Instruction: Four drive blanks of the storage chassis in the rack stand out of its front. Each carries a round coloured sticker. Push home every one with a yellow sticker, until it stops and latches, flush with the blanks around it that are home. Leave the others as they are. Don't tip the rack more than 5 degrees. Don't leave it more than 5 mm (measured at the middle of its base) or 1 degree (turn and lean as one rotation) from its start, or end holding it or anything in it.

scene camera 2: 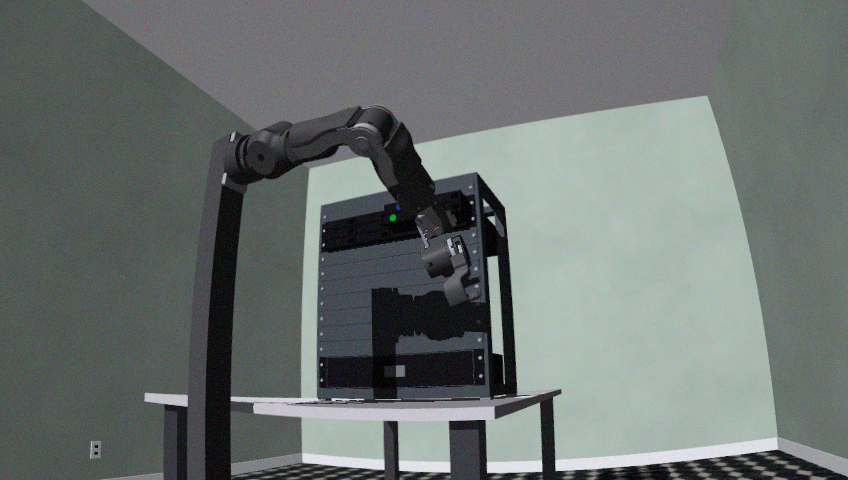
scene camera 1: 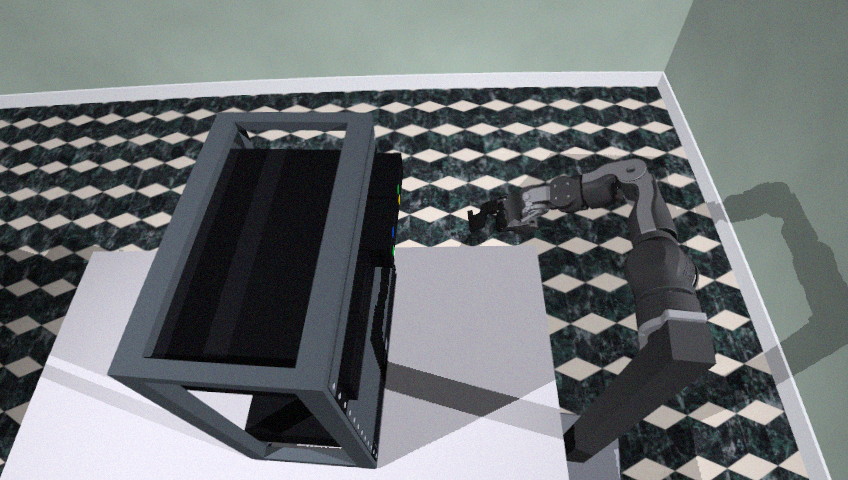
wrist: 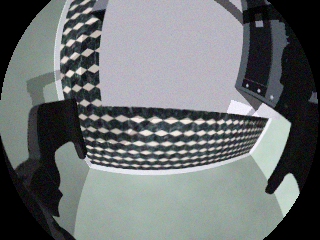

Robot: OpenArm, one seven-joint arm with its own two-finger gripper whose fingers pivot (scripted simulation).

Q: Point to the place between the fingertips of my gripper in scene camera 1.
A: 496, 223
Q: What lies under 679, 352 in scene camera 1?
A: An arm column.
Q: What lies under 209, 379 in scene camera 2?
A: An arm column.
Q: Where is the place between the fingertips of my gripper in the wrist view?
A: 158, 145
